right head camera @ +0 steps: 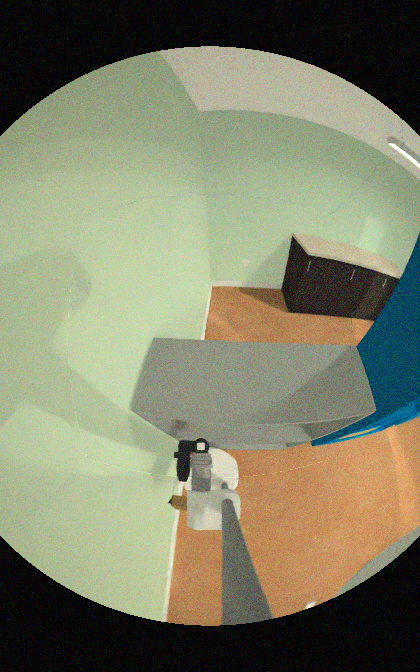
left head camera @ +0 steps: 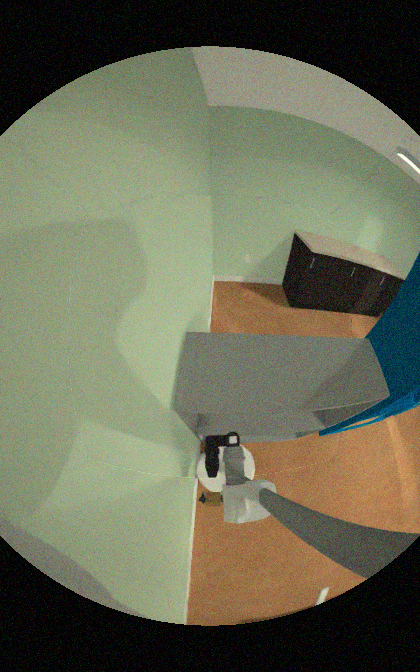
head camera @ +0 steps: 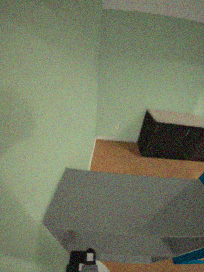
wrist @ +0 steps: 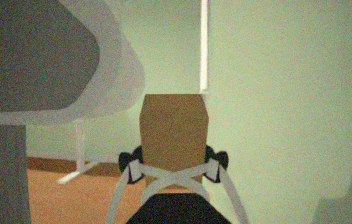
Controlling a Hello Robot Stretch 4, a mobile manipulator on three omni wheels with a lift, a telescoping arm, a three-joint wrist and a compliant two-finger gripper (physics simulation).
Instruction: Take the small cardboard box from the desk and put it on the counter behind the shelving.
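Places are measured from the robot's base along level axes (x left, y back, z up), in millimetres.
Pixels of known places: gripper, fingertip midpoint: (wrist: 173, 157).
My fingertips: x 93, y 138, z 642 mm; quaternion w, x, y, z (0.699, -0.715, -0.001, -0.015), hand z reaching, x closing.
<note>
Behind a point stands the place of what it marks.
The small brown cardboard box (wrist: 173, 135) @(x 90, y 75, z 679 mm) (left head camera: 214, 498) (right head camera: 179, 502) is between the two black fingertips of my gripper (wrist: 173, 157) @(x 93, y 138, z 642 mm), which is shut on it. In both side head views the box shows beside the wrist, close to the left wall, and the wrist parts hide some of it. The counter (head camera: 179, 118) @(x -1553, y -1816, z 883 mm) (left head camera: 350, 252) (right head camera: 347, 256) has a pale top and dark doors. It stands at the far wall, beyond the grey shelf-like unit and well away from my gripper. The desk cannot be made out for certain.
A grey unit (head camera: 125, 200) @(x -153, y -326, z 1033 mm) (left head camera: 270, 370) (right head camera: 250, 380) stands in front of the arm. Blue shelving (left head camera: 400, 335) (right head camera: 395, 345) rises at its right. The green wall (wrist: 290, 100) @(x 233, y 125, z 714 mm) is close at the left side of the head views. A white stand leg (wrist: 80, 147) @(x -813, y 2014, z 251 mm) shows in the wrist view.
</note>
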